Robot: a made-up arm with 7 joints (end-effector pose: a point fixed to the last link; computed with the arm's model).
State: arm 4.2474 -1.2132 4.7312 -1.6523 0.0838 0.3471 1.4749
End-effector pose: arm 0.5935 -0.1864 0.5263 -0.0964 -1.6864 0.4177
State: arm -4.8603 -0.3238 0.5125 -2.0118 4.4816 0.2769 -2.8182
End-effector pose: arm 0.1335 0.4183 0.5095 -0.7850 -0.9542 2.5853
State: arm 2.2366 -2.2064 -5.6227 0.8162 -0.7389 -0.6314 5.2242
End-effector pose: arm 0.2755 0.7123 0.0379 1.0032 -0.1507 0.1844
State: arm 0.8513 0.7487 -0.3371 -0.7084 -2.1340 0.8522 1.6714
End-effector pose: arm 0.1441 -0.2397 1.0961 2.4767 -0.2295 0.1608
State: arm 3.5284 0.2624 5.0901 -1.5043 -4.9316 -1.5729 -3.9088
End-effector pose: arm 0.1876 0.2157 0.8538 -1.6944 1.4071 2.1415
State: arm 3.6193 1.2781 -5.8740 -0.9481 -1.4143 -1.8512 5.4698
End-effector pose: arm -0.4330 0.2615 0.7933 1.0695 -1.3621 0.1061
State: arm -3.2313 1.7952 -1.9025 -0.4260 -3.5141 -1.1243 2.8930
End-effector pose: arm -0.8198 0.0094 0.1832 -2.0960 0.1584 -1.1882
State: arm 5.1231 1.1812 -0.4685 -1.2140 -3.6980 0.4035 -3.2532
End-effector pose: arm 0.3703 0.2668 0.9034 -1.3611 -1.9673 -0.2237
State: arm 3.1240 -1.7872 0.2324 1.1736 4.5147 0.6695 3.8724
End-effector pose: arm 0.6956 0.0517 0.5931 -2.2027 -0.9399 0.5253
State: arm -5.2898 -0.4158 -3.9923 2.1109 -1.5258 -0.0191 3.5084
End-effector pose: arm -0.4217 0.1166 0.4709 0.5887 0.6600 1.5703
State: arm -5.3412 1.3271 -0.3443 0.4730 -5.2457 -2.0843 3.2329
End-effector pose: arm 0.4791 -0.5162 0.4943 0.8808 2.7522 -1.0802
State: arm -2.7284 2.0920 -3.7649 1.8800 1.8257 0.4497 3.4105
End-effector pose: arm -0.3555 0.3806 0.5073 2.7044 0.6393 0.2318
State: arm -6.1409 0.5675 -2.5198 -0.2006 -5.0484 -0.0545 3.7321
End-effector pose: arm 0.5232 -0.1411 1.0662 0.6130 -2.4191 -0.5749
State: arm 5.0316 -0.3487 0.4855 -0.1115 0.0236 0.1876 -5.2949
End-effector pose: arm -0.0921 -0.3177 1.1886 -2.8356 0.3400 -0.0247
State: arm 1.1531 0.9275 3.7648 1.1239 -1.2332 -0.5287 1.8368
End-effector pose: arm 0.3814 -0.2345 0.9637 -2.2518 -1.1278 1.2774
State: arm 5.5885 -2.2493 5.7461 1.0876 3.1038 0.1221 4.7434
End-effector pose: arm -0.6702 -0.3379 0.1945 -1.7566 0.8392 -1.2208
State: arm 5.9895 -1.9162 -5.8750 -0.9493 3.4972 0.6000 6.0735
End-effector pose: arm -0.5164 -0.0036 -0.1773 0.6298 -0.2221 0.4772
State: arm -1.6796 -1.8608 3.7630 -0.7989 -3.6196 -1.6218 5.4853
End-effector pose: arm 0.2197 -0.7262 0.2349 -0.2197 -0.3433 -1.8093
